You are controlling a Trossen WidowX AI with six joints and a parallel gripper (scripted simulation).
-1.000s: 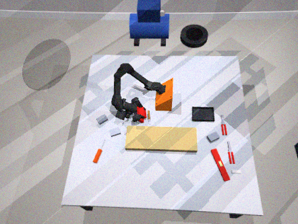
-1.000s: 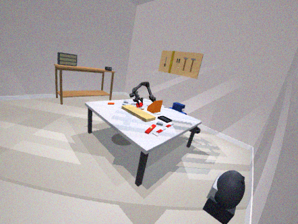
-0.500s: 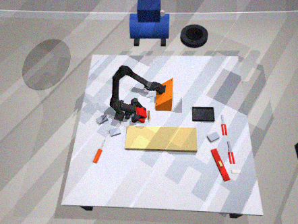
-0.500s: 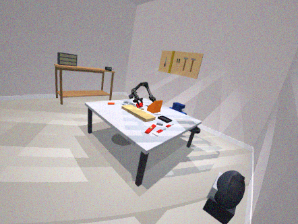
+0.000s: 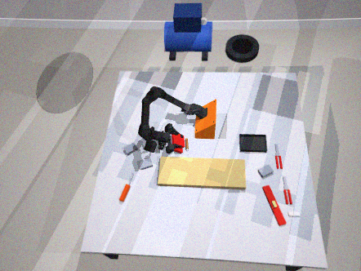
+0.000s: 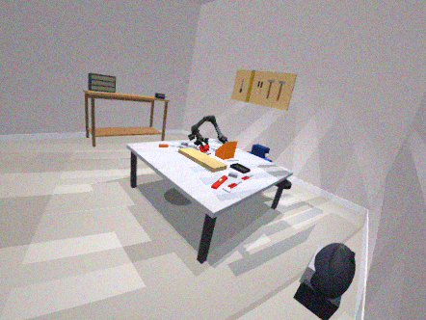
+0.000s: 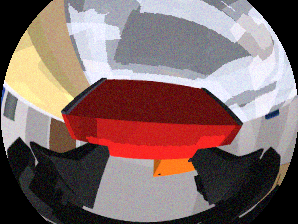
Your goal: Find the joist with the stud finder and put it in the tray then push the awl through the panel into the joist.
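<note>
My gripper tip is 70 mm above the awl, 40 mm to the right of it and 20 mm short of it. Round my gripper tip: red stud finder (10 mm below, 10 mm behind); then red level (560 mm to the left, 340 mm ahead, 60 mm below); then black tray (450 mm to the left, 70 mm below, 50 mm behind).
</note>
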